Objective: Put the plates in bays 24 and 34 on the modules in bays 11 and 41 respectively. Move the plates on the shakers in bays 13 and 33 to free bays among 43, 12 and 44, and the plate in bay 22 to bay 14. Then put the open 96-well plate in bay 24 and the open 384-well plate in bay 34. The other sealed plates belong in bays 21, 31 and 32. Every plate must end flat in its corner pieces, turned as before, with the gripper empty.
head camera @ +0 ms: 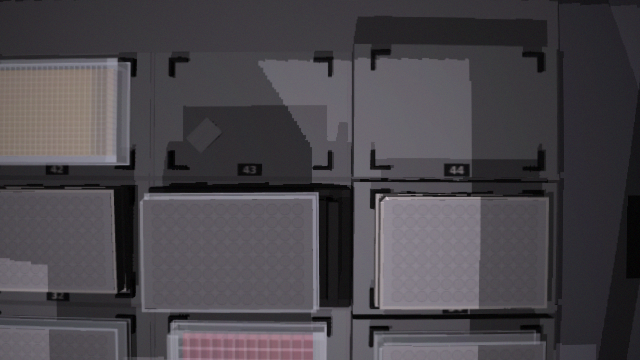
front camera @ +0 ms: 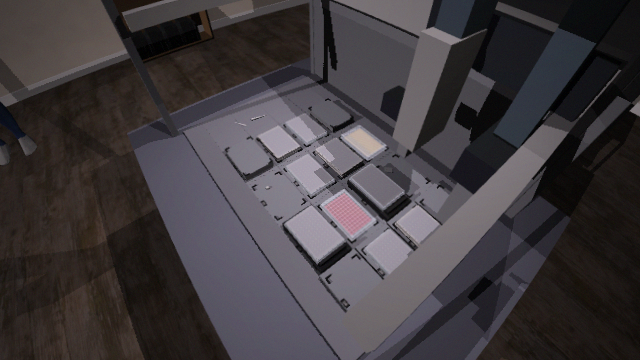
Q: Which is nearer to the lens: the sealed plate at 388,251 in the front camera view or the open 384-well plate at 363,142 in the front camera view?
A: The sealed plate.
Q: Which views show the sealed plate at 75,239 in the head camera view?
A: The head camera view and the front camera view: all of them.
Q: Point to a sealed plate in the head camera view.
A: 431,251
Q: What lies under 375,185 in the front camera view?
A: A sealed plate.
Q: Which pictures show the sealed plate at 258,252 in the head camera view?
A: The head camera view and the front camera view: all of them.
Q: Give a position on a sealed plate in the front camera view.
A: At 417,225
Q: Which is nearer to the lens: the sealed plate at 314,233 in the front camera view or the open 384-well plate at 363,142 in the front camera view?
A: The sealed plate.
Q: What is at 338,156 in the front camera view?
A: A sealed plate.
